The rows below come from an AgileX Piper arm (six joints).
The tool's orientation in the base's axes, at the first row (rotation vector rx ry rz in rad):
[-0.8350, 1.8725, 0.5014]
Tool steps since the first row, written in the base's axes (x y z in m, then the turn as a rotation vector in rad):
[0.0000, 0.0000, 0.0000, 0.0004, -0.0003, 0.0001]
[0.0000, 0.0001, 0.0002, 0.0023, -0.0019, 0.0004]
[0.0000, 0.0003, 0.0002, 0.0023, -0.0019, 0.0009]
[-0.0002, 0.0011, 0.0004, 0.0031, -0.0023, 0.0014]
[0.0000, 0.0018, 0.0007, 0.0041, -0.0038, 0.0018]
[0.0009, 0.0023, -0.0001, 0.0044, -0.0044, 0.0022]
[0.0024, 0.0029, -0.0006, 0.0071, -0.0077, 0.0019]
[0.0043, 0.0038, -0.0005, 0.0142, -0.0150, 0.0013]
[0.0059, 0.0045, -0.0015, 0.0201, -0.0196, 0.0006]
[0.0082, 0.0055, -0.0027, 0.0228, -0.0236, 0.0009]
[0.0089, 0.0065, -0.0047, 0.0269, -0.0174, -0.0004]
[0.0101, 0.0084, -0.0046, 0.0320, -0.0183, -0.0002]
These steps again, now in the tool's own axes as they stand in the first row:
[0.0000, 0.0000, 0.0000, -0.0001, -0.0005, 0.0000]
[-0.0002, 0.0001, 0.0000, -0.0004, -0.0030, 0.0000]
[-0.0003, 0.0002, 0.0001, -0.0008, -0.0030, -0.0002]
[-0.0007, 0.0009, 0.0004, -0.0014, -0.0039, -0.0002]
[-0.0012, 0.0012, 0.0009, -0.0015, -0.0056, -0.0007]
[-0.0009, 0.0009, 0.0021, -0.0018, -0.0063, -0.0011]
[-0.0011, 0.0002, 0.0037, -0.0012, -0.0105, -0.0015]
[-0.0020, -0.0006, 0.0054, -0.0002, -0.0206, -0.0016]
[-0.0018, -0.0013, 0.0073, 0.0003, -0.0281, -0.0007]
[-0.0016, -0.0022, 0.0099, 0.0006, -0.0328, -0.0018]
[-0.0003, -0.0020, 0.0118, -0.0014, -0.0316, 0.0054]
[-0.0014, -0.0016, 0.0138, -0.0027, -0.0359, 0.0078]

